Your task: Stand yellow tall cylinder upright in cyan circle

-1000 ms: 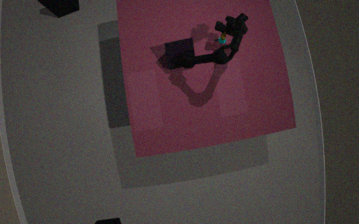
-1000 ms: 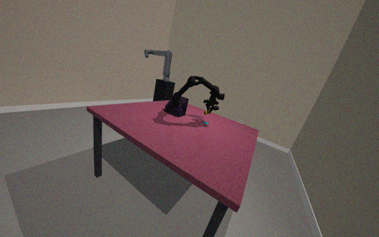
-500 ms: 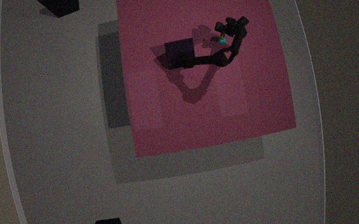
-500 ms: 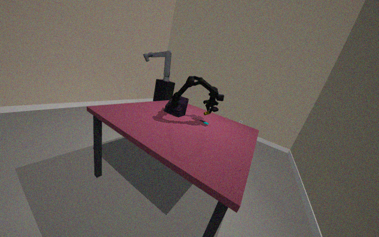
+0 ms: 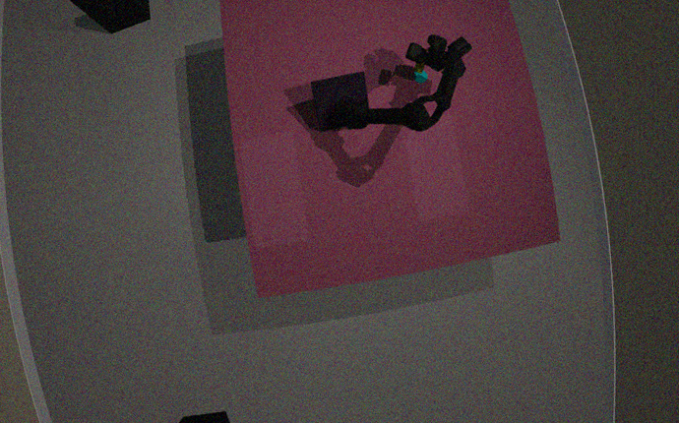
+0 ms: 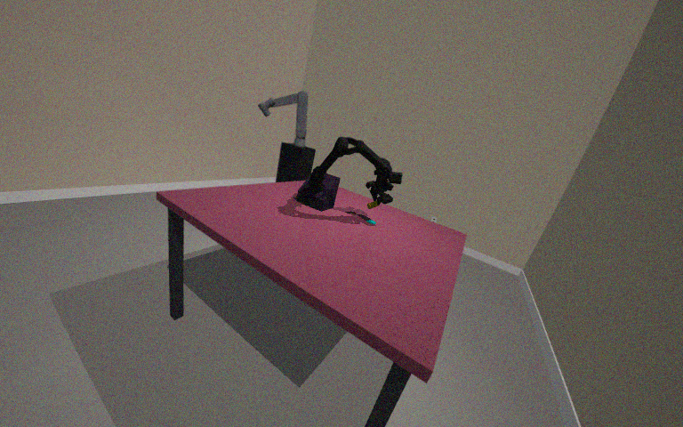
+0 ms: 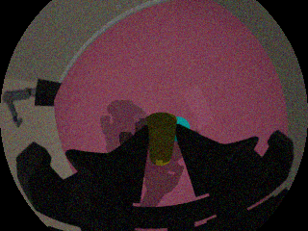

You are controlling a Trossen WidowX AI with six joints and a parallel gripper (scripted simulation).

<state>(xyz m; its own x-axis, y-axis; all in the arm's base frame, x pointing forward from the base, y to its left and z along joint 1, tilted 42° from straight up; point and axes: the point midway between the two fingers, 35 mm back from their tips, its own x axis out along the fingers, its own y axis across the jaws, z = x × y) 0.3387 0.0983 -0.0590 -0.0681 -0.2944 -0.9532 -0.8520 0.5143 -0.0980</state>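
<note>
My gripper tip is 1 cm short of the cyan circle, 3 cm to the left of it and 11 cm above it. From my gripper tip the other things lie so: yellow tall cylinder: 1 cm behind, 2 cm to the right, 1 cm below.
</note>
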